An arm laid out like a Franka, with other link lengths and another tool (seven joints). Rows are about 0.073 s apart.
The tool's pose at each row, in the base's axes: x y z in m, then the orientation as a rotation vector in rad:
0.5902 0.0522 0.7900 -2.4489 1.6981 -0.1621
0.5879 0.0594 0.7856 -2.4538 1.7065 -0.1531
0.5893 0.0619 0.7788 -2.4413 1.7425 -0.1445
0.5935 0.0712 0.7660 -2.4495 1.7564 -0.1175
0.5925 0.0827 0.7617 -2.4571 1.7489 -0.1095
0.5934 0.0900 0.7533 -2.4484 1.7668 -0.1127
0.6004 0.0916 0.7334 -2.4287 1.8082 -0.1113
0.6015 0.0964 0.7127 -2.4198 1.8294 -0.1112
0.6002 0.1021 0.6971 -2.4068 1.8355 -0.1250
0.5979 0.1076 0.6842 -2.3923 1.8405 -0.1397
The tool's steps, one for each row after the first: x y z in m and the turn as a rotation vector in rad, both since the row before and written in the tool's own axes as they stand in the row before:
-0.0075 0.0005 0.0044 -0.0104 -0.0002 0.0028
-0.0018 -0.0009 0.0071 -0.0117 0.0030 0.0242
-0.0074 -0.0047 0.0138 -0.0217 -0.0066 0.0049
-0.0112 -0.0021 0.0048 -0.0044 -0.0039 -0.0067
-0.0065 -0.0020 0.0089 -0.0016 0.0046 0.0127
0.0009 -0.0043 0.0207 -0.0074 0.0062 0.0294
-0.0041 0.0003 0.0209 -0.0045 0.0042 0.0145
-0.0058 0.0017 0.0155 0.0105 0.0042 0.0081
-0.0059 0.0025 0.0127 0.0123 0.0037 0.0082

